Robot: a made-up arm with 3 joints.
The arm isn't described. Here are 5 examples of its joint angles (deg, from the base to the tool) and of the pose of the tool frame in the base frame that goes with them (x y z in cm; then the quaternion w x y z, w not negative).
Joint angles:
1: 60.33 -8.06 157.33
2: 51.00 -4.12 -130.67
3: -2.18 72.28 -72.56
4: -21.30 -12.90 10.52
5: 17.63 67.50 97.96
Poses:
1: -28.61 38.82 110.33 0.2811 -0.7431 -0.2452 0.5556
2: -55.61 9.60 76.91 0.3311 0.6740 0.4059 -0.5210
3: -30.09 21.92 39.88 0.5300 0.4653 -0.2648 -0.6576
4: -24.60 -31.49 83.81 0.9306 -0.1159 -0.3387 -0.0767
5: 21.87 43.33 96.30 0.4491 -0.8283 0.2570 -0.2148
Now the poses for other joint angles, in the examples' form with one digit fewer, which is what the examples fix.
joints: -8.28 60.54 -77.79
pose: -27.0 16.2 33.5 0.562 0.556 -0.255 -0.557
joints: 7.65 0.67 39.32
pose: -24.1 -9.0 110.3 0.907 -0.384 -0.142 -0.101
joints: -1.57 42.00 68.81
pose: -15.9 29.8 107.6 0.691 -0.632 -0.035 -0.348
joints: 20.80 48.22 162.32
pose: 3.6 56.6 59.7 0.096 -0.955 0.148 0.239
